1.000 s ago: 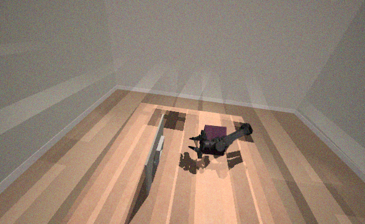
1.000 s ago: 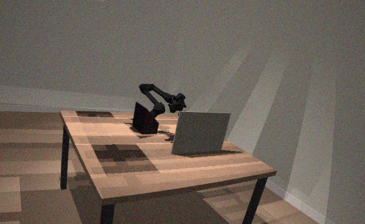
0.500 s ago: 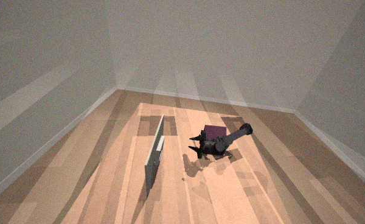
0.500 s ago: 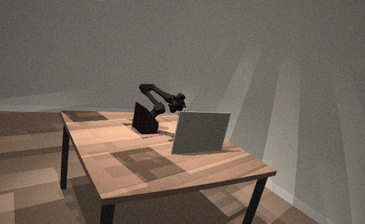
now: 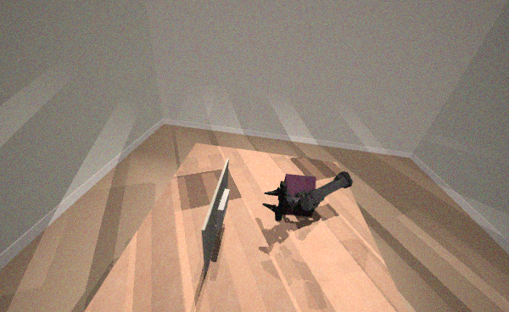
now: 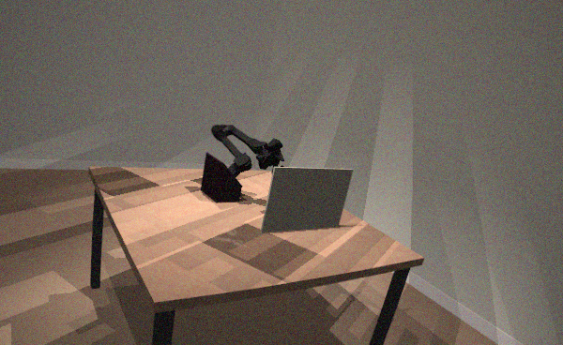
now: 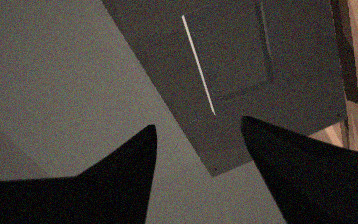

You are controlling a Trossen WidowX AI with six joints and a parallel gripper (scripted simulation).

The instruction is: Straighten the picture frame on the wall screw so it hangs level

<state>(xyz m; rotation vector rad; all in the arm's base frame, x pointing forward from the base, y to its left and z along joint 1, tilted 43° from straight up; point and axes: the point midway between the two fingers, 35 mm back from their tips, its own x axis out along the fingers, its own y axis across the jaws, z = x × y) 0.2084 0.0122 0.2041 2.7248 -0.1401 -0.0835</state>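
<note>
My gripper tip is 200 mm short of the picture frame and 80 mm above it. From my gripper tip the other things lie so: grey wall panel (210 mm ahead, 90 mm below).
</note>
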